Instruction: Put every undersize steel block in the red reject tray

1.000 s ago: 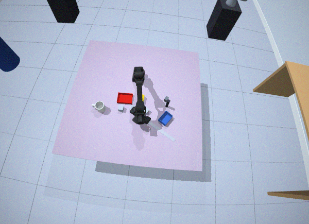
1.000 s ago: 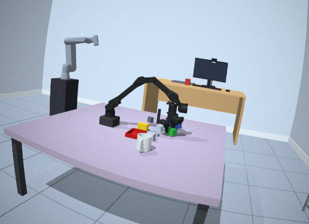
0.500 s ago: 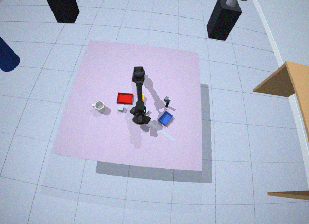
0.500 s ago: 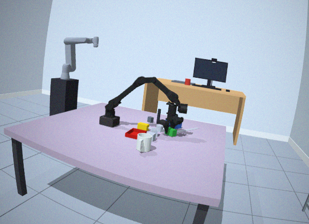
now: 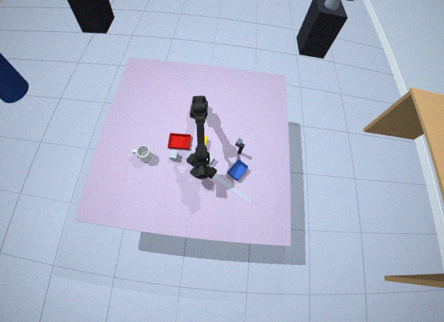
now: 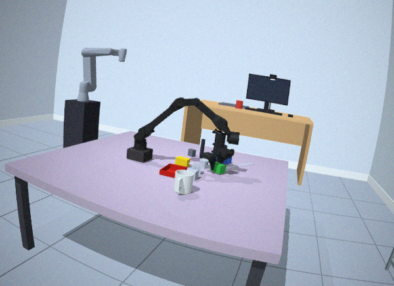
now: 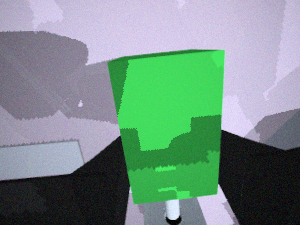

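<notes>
The yellow gauge is 160 mm behind my gripper tip, 10 mm to the right of it and 10 mm above it. From my gripper tip the other things lie so: steel block 80 mm behind, 180 mm to the right, 10 mm above; then green GO gauge 10 mm behind, 10 mm to the left, 20 mm above; then grey ruler 100 mm ahead, 200 mm to the left, 10 mm below.
</notes>
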